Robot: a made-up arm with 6 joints. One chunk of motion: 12 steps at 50 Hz.
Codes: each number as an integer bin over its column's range. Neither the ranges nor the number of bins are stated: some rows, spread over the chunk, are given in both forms.
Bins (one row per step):
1: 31 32 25 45 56 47
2: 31 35 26 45 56 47
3: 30 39 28 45 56 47
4: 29 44 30 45 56 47
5: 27 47 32 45 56 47
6: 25 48 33 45 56 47
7: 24 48 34 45 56 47
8: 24 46 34 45 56 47
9: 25 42 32 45 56 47
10: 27 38 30 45 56 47
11: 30 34 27 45 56 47
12: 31 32 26 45 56 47
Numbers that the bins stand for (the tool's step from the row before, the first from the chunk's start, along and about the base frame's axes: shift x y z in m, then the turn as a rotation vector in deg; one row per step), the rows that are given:
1: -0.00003 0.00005 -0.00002 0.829 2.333 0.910
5: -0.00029 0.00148 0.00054 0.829 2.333 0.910
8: -0.00048 0.00138 0.00070 0.829 2.333 0.910
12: -0.00003 0.00005 0.00006 0.829 2.333 0.910
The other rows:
2: -0.00003 0.00033 0.00006 0.829 2.333 0.910
3: -0.00010 0.00071 0.00022 0.829 2.333 0.910
4: -0.00016 0.00119 0.00038 0.829 2.333 0.910
6: -0.00041 0.00157 0.00062 0.829 2.333 0.910
7: -0.00048 0.00157 0.00070 0.829 2.333 0.910
9: -0.00041 0.00100 0.00054 0.829 2.333 0.910
10: -0.00029 0.00062 0.00038 0.829 2.333 0.910
11: -0.00010 0.00024 0.00014 0.829 2.333 0.910

